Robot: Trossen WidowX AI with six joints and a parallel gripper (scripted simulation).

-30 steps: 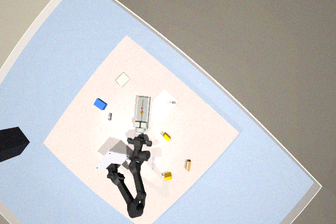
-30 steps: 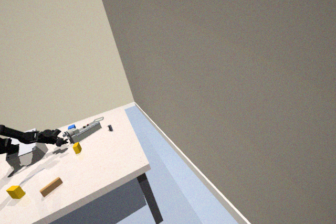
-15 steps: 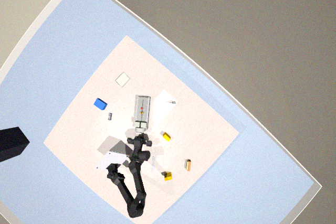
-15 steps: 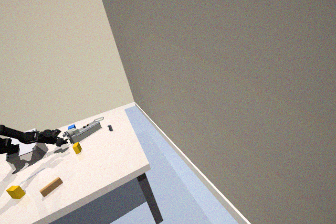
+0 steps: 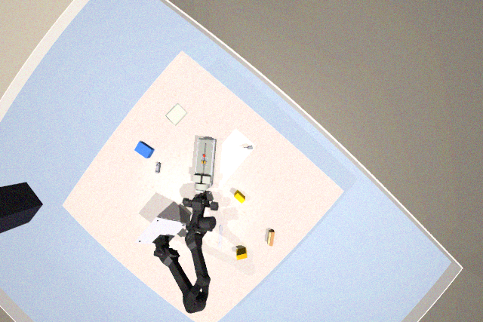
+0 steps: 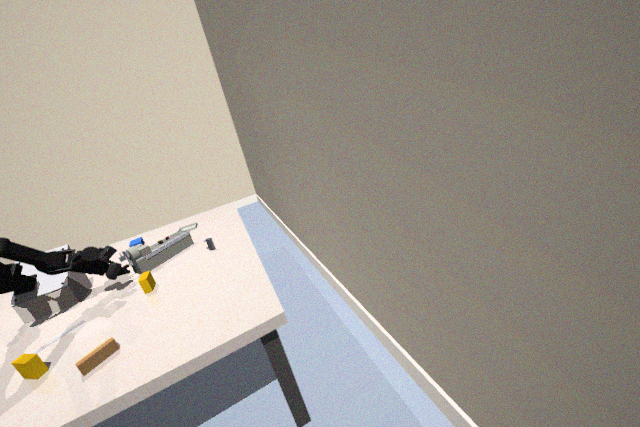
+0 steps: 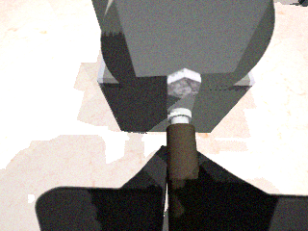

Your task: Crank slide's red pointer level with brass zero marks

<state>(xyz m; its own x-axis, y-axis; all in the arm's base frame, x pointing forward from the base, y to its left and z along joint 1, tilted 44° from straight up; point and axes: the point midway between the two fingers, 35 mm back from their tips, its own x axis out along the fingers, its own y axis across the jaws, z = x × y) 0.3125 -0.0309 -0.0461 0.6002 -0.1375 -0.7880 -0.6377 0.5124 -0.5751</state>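
My gripper tip is 30 mm below the dark brown crank handle, 10 mm to the left of it and 10 mm past it. Round my gripper tip: blue block: 410 mm to the left, 100 mm behind, 10 mm below; crank: 40 mm above; red pointer: 150 mm ahead, 130 mm to the left, 50 mm above.
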